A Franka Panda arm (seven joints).
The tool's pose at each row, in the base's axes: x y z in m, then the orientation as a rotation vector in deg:
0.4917, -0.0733, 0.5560, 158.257, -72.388, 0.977
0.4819, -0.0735, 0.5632, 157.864, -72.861, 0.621
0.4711, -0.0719, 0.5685, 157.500, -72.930, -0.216
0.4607, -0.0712, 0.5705, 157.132, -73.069, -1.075
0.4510, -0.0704, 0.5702, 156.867, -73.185, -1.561
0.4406, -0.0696, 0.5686, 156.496, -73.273, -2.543
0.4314, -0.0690, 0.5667, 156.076, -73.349, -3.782
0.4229, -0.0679, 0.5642, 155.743, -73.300, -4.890
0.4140, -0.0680, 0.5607, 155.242, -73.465, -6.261
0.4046, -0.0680, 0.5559, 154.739, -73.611, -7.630
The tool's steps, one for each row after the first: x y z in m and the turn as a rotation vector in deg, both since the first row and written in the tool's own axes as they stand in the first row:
-0.0059, 0.0082, -0.0068, -0.254, -0.163, 0.377
-0.0139, 0.0158, -0.0119, -0.762, -0.544, 0.488
-0.0211, 0.0233, -0.0136, -1.250, -0.954, 0.642
-0.0281, 0.0301, -0.0131, -1.558, -1.174, 0.767
-0.0356, 0.0373, -0.0112, -2.095, -1.653, 0.888
-0.0422, 0.0437, -0.0091, -2.738, -2.274, 1.007
-0.0487, 0.0492, -0.0064, -3.316, -2.825, 1.031
-0.0546, 0.0556, -0.0026, -4.013, -3.529, 1.221
-0.0610, 0.0623, 0.0025, -4.709, -4.234, 1.402

